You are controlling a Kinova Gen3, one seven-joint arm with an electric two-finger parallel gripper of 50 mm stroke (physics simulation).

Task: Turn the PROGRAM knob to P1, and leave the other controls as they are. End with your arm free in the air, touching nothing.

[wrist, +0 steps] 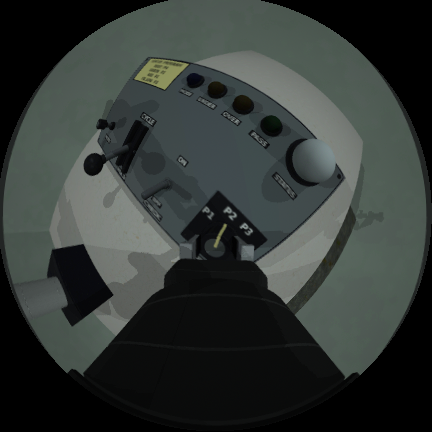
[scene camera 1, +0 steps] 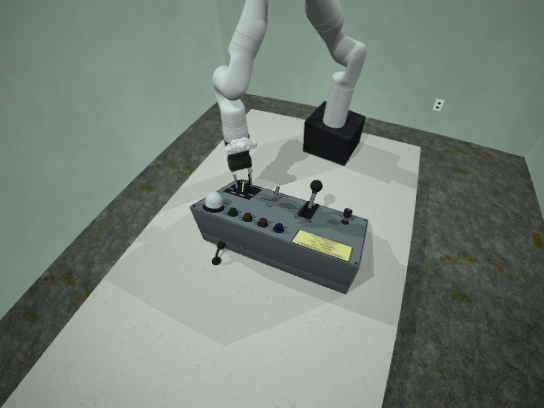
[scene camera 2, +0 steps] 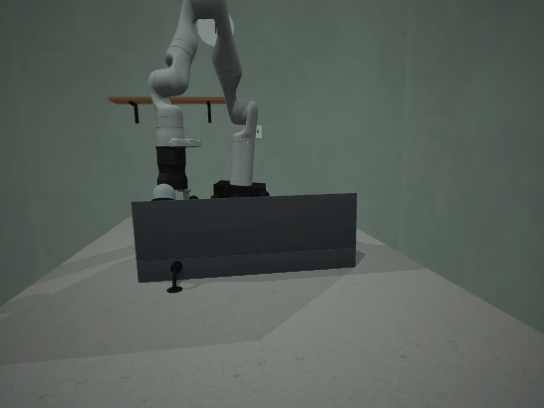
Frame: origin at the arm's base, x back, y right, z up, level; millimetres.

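Seen in the pictures: gripper, between the fingertips: [wrist: 215, 242] [scene camera 1: 243, 184]; arm's base, origin of its link: [wrist: 59, 291] [scene camera 1: 333, 121] [scene camera 2: 240, 184].
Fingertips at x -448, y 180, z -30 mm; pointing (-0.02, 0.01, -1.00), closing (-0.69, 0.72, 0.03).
Pixels of each thing's top centre, then the offset from my fingertips to it. "spot": a spot on its surface instead.
- PROGRAM knob, centre of its top: [wrist: 217, 245] [scene camera 1: 242, 181] dz +15, dx -1, dy +2 mm
- black label plate, a spot on its surface: [wrist: 218, 200] spot: dz -5, dx -43, dy -38 mm
- toggle switch, centre of its top: [wrist: 149, 186] [scene camera 1: 276, 189] dz +14, dx +12, dy -118 mm
- ball-topped lever, centre of its top: [wrist: 85, 160] [scene camera 1: 316, 181] dz +49, dx +65, dy -236 mm
- small black control, centre of its top: [wrist: 100, 118] [scene camera 1: 348, 212] dz +22, dx +8, dy -358 mm
- white dome, a spot on its surface: [wrist: 313, 161] spot: dz +85, dx -126, dy +3 mm
- small black crank, a spot on its surface: [scene camera 2: 174, 289] [scene camera 1: 215, 261] spot: dz -114, dx -248, dy -20 mm
The PROGRAM knob [scene camera 1: 243, 186] [wrist: 214, 248] is round and black with a pale yellow pointer line. In the wrist view the line points at the P2 mark, between P1 on the left and P3 on the right, on a black label plate [wrist: 218, 200]. My gripper [scene camera 1: 243, 185] [wrist: 215, 242] points down over the panel and is shut on the knob, one finger on each side. The knob stands at the back left of the grey control box [scene camera 1: 280, 255] [scene camera 2: 245, 230] in scene camera 1. In scene camera 2 the box hides the knob and fingertips.
A toggle switch [scene camera 1: 276, 193] [wrist: 157, 189] stands beside the knob. Farther along are a ball-topped lever [scene camera 1: 315, 186] [wrist: 94, 164] and a small black control [scene camera 1: 347, 215] [wrist: 103, 124]. A white dome [scene camera 1: 214, 200] [scene camera 2: 163, 192] [wrist: 313, 161] and coloured buttons line the front. A small black crank [scene camera 1: 216, 260] [scene camera 2: 174, 289] sticks out in front.
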